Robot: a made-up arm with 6 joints. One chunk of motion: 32 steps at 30 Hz.
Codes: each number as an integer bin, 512 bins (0 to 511) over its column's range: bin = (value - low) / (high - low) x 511, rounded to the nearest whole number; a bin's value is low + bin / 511 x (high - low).
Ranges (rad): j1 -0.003..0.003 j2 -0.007..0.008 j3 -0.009..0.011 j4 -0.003..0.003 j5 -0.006..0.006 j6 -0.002..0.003
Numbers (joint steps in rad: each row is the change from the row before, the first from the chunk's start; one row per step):
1: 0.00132 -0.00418 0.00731 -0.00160 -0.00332 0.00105
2: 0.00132 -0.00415 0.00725 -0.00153 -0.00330 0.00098
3: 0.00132 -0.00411 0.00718 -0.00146 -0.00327 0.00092
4: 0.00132 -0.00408 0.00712 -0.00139 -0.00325 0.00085
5: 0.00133 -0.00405 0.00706 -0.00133 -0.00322 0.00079
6: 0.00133 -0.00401 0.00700 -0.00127 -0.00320 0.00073
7: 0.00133 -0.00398 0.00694 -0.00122 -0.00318 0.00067
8: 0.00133 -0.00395 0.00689 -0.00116 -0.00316 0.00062
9: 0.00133 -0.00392 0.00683 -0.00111 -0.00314 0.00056
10: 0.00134 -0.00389 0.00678 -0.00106 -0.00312 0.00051
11: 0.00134 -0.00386 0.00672 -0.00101 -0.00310 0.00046
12: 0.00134 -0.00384 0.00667 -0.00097 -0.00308 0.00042
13: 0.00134 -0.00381 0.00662 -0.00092 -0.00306 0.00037
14: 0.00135 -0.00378 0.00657 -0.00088 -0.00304 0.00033
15: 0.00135 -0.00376 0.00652 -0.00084 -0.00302 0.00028
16: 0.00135 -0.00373 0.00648 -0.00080 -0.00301 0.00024
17: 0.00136 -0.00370 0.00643 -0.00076 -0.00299 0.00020
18: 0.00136 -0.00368 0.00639 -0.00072 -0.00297 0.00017
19: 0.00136 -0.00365 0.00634 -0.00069 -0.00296 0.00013
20: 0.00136 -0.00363 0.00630 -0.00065 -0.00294 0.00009
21: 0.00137 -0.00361 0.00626 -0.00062 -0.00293 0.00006
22: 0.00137 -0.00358 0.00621 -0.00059 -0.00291 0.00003
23: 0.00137 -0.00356 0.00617 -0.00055 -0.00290 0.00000
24: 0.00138 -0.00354 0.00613 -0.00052 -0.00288 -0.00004
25: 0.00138 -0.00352 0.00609 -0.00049 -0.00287 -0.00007
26: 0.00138 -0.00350 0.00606 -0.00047 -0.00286 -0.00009
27: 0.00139 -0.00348 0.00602 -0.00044 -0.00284 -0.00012
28: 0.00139 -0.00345 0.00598 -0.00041 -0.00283 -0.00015
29: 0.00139 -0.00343 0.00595 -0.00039 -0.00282 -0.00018
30: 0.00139 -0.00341 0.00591 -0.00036 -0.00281 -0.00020
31: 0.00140 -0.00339 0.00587 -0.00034 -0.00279 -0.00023
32: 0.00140 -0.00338 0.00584 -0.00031 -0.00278 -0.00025
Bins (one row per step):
1: 368 96 417 119 114 312
2: 368 97 415 125 115 305
3: 368 98 413 131 116 298
4: 368 99 412 137 117 291
5: 369 100 410 142 118 285
6: 369 102 409 147 119 279
7: 369 103 407 152 120 273
8: 369 104 406 157 121 268
9: 369 105 404 161 122 262
10: 370 106 403 165 123 257
11: 370 107 402 169 123 251
12: 370 108 400 173 124 247
13: 370 109 399 177 125 242
14: 370 110 398 181 126 238
15: 370 110 397 184 127 233
16: 370 111 396 187 127 229
17: 371 112 394 191 128 225
18: 371 113 393 194 129 222
19: 371 114 392 197 129 218
20: 371 115 391 200 130 214
21: 372 115 390 203 131 211
22: 372 117 389 205 132 207
23: 372 117 388 209 132 204
24: 373 118 387 211 133 200
25: 373 119 386 214 133 197
26: 373 119 385 215 134 195
27: 374 120 384 218 135 192
28: 374 121 383 221 135 189
29: 374 122 382 222 135 186
30: 374 122 381 225 136 184
31: 375 123 380 227 137 181
32: 375 123 379 229 137 179

